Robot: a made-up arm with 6 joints. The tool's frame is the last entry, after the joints. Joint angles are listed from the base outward. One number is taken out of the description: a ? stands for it. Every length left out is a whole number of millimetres.
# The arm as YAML. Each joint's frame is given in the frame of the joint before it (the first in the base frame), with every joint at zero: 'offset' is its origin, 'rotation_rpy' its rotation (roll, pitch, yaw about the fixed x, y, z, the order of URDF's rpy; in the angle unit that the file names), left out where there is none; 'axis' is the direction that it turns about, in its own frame. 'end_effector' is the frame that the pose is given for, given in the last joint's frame.
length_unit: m
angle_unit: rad
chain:
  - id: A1
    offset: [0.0, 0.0, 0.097]
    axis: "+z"
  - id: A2
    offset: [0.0, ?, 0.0]
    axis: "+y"
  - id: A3
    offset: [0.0, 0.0, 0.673]
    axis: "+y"
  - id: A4
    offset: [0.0, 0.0, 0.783]
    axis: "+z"
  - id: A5
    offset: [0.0, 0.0, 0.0]
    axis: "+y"
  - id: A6
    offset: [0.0, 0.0, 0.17]
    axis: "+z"
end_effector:
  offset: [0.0, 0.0, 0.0]
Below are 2 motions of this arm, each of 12 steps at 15 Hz.
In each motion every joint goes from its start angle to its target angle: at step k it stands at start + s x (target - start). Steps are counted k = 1, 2, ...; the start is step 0. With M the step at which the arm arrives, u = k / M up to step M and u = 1 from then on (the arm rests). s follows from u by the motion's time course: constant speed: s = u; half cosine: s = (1 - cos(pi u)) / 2; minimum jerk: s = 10 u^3 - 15 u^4 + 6 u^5.
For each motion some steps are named. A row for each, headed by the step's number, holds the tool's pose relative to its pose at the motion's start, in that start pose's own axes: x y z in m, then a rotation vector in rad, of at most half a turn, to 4 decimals.
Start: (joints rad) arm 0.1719 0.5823 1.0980 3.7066 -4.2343 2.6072
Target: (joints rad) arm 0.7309 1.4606 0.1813 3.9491 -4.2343 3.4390
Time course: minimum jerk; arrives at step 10
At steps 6, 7, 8, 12:
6: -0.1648 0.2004 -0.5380 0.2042 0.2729 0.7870
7: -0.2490 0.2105 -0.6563 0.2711 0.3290 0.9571
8: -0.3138 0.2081 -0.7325 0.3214 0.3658 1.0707
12: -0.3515 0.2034 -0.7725 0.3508 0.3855 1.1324

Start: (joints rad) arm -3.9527 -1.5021 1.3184 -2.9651 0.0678 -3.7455
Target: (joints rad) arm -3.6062 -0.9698 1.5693 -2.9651 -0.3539 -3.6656
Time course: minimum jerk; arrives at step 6
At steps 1, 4, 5, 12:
1: 0.0338 0.0048 0.0103 -0.0175 0.0389 0.0145
4: 0.6680 0.2678 -0.0020 -0.4716 0.8190 0.3465
5: 0.7707 0.3595 -0.0602 -0.6002 0.9855 0.4214
12: 0.7889 0.3789 -0.0741 -0.6275 1.0187 0.4362

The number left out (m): 0.03
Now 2 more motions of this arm.
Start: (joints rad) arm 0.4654 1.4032 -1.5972 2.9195 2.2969 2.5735
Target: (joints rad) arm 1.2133 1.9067 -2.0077 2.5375 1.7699 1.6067
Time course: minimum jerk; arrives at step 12
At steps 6, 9, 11, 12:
6: -0.0981 0.1315 0.1555 -0.1542 0.3180 -0.6165
9: -0.1074 0.2280 0.3081 -0.3660 0.5542 -1.0450
11: -0.1005 0.2472 0.3478 -0.4319 0.6086 -1.1399
12: -0.1000 0.2481 0.3498 -0.4355 0.6113 -1.1447

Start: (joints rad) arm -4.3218 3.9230 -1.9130 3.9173 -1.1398 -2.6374
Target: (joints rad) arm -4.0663 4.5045 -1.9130 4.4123 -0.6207 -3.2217
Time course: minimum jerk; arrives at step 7
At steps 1, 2, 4, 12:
1: 0.0079 -0.0082 0.0021 -0.0044 0.0039 -0.0046
2: 0.0484 -0.0517 0.0095 -0.0250 0.0198 -0.0256
4: 0.1973 -0.2356 -0.0166 -0.0531 0.0170 -0.0715
12: 0.2882 -0.3770 -0.0936 0.0055 -0.0429 -0.0894

